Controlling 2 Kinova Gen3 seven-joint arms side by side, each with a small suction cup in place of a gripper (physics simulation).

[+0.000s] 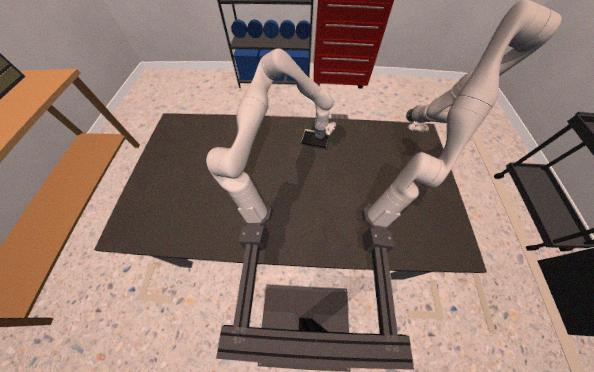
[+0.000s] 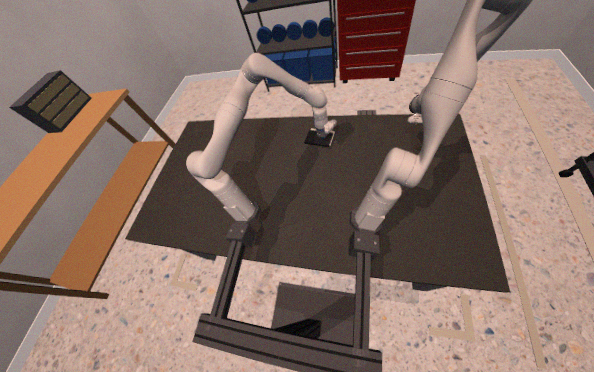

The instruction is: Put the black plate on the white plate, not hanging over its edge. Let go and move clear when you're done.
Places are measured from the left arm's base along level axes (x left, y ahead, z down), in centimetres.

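Where they show: left hand, its tool point: (image 1: 319,139); left arm's base, origin of its link: (image 1: 256,213) (image 2: 245,211); right arm's base, origin of its link: (image 1: 377,216) (image 2: 366,218).
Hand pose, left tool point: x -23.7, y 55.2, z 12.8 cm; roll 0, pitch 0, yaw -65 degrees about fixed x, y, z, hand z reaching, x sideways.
Observation:
Things, the pixels of their top centre, and the offset from my left tool point. "*": a spot on its surface instead. Level surfaces: height alone.
- black plate, centre of its top: (image 2: 318,137) (image 1: 315,138) dz -1.1, dx +2.4, dy -0.7 cm
- white plate, a spot on its surface: (image 2: 332,139) * dz +2.6, dx -5.2, dy +1.5 cm
- dark table top, height of its surface: dz +2.8 cm
The black plate (image 1: 313,142) (image 2: 316,140) lies flat over the white plate, near the far edge of the dark table top. Thin pale edges of the white plate (image 2: 333,140) show around it; the rest is hidden under the black plate, and I cannot tell exactly how the edges line up. My left gripper (image 1: 320,136) (image 2: 322,134) points down with its cup on the black plate's top, shut on it. My right gripper (image 1: 410,115) (image 2: 414,104) is open and empty, held up near the far right corner of the table, well apart from both plates.
The dark table top (image 1: 200,200) (image 2: 280,225) carries both arms at its near edge. Behind it stand a shelf rack with blue items and a red drawer cabinet (image 1: 350,45) (image 2: 375,42). A wooden bench (image 1: 60,215) (image 2: 110,215) stands at the left.

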